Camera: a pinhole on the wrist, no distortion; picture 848 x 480 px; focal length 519.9 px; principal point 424.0 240.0 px. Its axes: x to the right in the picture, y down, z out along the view. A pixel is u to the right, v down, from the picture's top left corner.
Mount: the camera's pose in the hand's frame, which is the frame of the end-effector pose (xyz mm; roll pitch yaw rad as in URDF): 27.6 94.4 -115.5 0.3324 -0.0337 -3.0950
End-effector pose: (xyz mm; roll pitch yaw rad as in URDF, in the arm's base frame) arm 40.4 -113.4 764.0 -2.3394 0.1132 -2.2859
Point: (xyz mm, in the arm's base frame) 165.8 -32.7 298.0
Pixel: 546.2 181.3
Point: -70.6 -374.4 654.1
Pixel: outside the picture
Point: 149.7 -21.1 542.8
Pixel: 687.4 296.2
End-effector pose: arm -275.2 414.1 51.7 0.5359 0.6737 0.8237
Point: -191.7 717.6 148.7
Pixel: 198.1 137.8
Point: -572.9 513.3 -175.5
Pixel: behind the camera
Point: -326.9 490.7 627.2
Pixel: 808.4 163.3
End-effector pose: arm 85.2 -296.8 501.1 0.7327 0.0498 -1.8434
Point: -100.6 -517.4 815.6
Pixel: 175.5 387.0
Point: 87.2 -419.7 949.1
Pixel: 355.0 156.1
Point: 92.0 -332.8 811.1
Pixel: 446.7 225.8
